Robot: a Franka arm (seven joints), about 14 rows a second.
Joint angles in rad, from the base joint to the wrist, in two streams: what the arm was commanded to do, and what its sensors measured. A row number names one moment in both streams.
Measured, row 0:
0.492, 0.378, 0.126, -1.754, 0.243, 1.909, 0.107
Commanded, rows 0 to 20:
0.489, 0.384, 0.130, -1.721, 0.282, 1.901, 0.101
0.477, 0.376, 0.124, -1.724, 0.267, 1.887, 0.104
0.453, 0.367, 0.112, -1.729, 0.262, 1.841, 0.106
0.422, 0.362, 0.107, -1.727, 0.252, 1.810, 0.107
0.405, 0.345, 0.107, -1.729, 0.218, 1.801, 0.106
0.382, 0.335, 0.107, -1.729, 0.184, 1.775, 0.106
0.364, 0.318, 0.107, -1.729, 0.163, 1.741, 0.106
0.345, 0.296, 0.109, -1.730, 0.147, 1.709, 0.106
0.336, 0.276, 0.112, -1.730, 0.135, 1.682, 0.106
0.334, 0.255, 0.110, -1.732, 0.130, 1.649, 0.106
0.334, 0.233, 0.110, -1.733, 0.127, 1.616, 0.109
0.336, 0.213, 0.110, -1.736, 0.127, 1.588, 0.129
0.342, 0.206, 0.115, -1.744, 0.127, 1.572, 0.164
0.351, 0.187, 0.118, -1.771, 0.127, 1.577, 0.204
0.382, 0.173, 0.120, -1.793, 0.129, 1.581, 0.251
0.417, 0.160, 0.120, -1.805, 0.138, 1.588, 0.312
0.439, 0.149, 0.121, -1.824, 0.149, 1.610, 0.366
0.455, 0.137, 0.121, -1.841, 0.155, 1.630, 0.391
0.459, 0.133, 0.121, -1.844, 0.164, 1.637, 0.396
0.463, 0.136, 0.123, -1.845, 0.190, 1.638, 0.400
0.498, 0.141, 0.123, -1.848, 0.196, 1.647, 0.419
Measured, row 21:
0.482, 0.172, 0.121, -1.806, 0.166, 1.616, 0.394
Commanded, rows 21 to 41:
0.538, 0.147, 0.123, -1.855, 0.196, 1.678, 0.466
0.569, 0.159, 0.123, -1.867, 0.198, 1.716, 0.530
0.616, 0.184, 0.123, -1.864, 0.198, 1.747, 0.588
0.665, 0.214, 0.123, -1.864, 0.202, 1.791, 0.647
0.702, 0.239, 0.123, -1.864, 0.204, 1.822, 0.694
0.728, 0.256, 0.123, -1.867, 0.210, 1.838, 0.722
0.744, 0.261, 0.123, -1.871, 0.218, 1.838, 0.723
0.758, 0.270, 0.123, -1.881, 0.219, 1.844, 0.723
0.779, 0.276, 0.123, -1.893, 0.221, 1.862, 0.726
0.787, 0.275, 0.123, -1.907, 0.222, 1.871, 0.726
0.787, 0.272, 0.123, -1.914, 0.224, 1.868, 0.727
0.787, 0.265, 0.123, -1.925, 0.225, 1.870, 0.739
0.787, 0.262, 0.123, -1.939, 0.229, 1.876, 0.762
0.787, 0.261, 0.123, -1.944, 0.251, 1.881, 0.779
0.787, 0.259, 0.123, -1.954, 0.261, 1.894, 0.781
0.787, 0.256, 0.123, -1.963, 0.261, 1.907, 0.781
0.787, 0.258, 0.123, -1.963, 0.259, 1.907, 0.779
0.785, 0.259, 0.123, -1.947, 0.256, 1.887, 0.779
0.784, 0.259, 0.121, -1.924, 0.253, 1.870, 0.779
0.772, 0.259, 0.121, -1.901, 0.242, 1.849, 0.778
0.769, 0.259, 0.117, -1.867, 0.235, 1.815, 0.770
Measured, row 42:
0.785, 0.279, 0.120, -1.908, 0.236, 1.867, 0.761
